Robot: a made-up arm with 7 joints. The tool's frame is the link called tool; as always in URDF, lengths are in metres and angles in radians. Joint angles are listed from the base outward. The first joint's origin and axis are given. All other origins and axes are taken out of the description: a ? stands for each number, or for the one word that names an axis. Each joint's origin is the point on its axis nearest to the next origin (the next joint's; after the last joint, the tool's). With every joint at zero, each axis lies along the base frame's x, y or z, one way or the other. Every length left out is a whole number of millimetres.
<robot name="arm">
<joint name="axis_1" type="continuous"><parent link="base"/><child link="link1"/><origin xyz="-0.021 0.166 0.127" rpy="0 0 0"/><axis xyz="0 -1 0"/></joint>
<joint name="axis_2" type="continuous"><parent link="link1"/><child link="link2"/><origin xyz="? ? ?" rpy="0 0 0"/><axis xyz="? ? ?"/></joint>
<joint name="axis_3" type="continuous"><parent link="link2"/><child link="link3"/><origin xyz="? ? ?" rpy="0 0 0"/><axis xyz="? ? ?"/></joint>
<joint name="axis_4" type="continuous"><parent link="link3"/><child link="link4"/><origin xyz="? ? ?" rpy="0 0 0"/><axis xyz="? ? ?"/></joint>
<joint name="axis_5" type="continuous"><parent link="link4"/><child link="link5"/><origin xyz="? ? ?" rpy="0 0 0"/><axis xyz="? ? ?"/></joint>
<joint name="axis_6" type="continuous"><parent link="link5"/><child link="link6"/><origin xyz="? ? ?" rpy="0 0 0"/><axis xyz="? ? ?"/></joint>
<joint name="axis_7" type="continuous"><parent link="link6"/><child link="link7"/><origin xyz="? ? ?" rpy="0 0 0"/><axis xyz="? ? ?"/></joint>
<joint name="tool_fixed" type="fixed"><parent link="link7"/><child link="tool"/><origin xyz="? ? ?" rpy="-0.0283 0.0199 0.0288"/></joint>
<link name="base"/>
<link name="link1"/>
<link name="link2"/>
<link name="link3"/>
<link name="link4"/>
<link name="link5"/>
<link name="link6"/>
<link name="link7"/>
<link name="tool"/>
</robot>
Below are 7 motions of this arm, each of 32 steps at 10 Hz.
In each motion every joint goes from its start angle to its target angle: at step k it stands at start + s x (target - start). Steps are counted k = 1, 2, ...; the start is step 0. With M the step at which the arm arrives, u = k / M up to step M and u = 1 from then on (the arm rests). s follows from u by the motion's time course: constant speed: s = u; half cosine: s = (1 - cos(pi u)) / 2; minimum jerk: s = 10 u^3 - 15 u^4 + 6 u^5.
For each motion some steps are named. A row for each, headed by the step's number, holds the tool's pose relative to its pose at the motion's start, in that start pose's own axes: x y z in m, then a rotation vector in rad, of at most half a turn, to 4 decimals.
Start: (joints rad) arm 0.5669 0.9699 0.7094 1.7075 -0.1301 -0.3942 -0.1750
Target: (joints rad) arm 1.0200 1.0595 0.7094 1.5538 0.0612 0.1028 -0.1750
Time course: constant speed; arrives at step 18
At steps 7, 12, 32:
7: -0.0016 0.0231 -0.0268 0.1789 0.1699 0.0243
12: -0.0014 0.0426 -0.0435 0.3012 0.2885 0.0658
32: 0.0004 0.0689 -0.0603 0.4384 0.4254 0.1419

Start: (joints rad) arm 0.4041 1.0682 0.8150 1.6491 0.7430 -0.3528 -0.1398
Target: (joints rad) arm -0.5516 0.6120 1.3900 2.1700 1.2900 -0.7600 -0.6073
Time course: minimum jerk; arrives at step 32
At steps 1, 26, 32:
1: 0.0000 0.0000 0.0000 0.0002 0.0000 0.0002
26: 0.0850 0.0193 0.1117 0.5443 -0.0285 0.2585
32: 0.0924 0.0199 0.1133 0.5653 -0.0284 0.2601

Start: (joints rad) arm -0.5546 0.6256 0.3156 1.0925 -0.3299 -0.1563 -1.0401
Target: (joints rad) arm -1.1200 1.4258 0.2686 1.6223 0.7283 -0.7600 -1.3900
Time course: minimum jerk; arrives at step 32
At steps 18, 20, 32:
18: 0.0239 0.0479 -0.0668 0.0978 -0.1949 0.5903
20: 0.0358 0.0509 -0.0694 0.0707 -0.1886 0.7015
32: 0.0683 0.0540 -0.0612 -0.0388 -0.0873 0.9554

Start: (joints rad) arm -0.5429 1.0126 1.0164 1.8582 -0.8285 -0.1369 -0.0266
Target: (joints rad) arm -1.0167 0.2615 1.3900 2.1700 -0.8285 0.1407 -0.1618
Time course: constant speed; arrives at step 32
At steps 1, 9, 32:
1: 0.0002 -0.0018 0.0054 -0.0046 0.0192 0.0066
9: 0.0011 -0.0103 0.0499 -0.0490 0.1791 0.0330
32: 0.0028 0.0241 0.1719 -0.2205 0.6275 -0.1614

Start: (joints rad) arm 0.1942 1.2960 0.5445 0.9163 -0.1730 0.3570 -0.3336
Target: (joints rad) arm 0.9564 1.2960 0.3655 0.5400 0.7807 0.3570 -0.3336
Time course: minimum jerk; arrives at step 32
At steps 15, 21, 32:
15: 0.0046 0.0166 -0.0214 -0.0719 0.2694 0.5785
21: 0.0071 0.0291 -0.0340 -0.1235 0.4346 1.0388
32: 0.0086 0.0374 -0.0409 -0.1588 0.5282 1.3601

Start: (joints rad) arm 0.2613 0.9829 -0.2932 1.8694 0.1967 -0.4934 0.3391
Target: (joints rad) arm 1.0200 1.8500 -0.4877 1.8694 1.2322 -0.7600 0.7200
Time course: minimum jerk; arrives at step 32
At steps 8, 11, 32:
8: 0.0034 0.0290 0.0041 -0.0289 -0.0368 -0.0227
11: 0.0110 0.0630 0.0106 -0.0574 -0.0727 -0.0511
32: 0.1414 0.2315 0.1024 -0.0288 -0.1971 -0.2942

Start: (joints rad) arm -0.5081 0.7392 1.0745 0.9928 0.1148 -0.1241 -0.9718
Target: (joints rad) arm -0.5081 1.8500 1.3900 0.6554 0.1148 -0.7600 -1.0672
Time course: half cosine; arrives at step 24
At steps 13, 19, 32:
13: 0.1765 -0.0149 -0.1276 0.2320 -0.5763 0.5564
19: 0.3041 0.0035 -0.1526 0.3220 -0.8863 0.9250
32: 0.3441 0.0134 -0.1520 0.3417 -0.9777 1.0460

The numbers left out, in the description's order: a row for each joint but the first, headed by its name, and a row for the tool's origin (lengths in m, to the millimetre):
axis_2: xyz 0.011 0 -0.007, axis 1 0 0
axis_3: xyz 0 -0.027 -0.198, axis 0 0 1
axis_4: xyz 0.028 -0.012 0, axis 0 -1 0
axis_5: xyz -0.025 0 -0.216, axis 0 0 1
axis_6: xyz 0 0.006 0, axis 0 1 0
axis_7: xyz -0.006 0 -0.012, axis -1 0 0
tool: xyz 0 0.004 0.025

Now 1 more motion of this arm.
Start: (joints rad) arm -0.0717 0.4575 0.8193 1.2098 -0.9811 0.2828 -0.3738
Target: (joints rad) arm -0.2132 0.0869 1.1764 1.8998 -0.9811 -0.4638 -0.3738
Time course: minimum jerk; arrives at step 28
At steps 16, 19, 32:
16: -0.0221 0.0474 0.0240 0.2457 -0.3707 0.2543
19: -0.0313 0.0638 0.0322 0.3259 -0.4767 0.2764
32: -0.0416 0.0832 0.0425 0.4118 -0.5975 0.2749

